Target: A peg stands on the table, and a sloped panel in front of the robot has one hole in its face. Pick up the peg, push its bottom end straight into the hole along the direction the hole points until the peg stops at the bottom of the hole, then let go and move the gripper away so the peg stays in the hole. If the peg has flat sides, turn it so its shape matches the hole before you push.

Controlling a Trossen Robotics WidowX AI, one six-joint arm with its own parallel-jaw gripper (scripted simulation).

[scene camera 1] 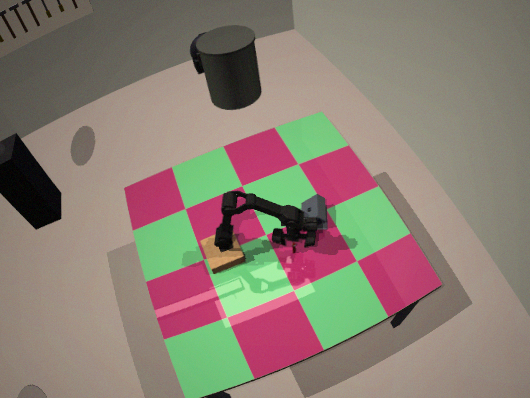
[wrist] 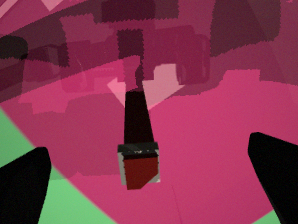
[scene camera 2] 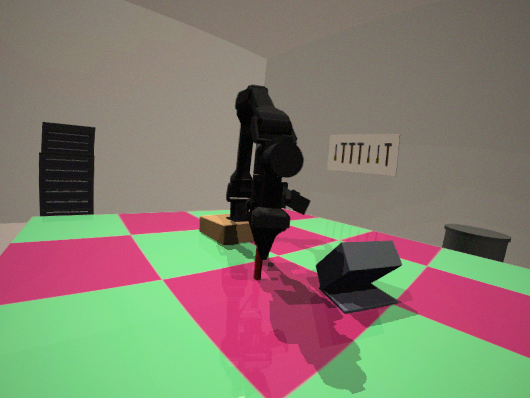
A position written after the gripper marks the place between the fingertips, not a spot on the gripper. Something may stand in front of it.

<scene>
The gripper (scene camera 2: 260, 251) is open, with nothing in its grasp. Also in view: a peg (wrist: 139, 158) and a dark grey sloped panel (scene camera 2: 350, 263).
The gripper is seen too in the wrist view (wrist: 150, 151).
</scene>
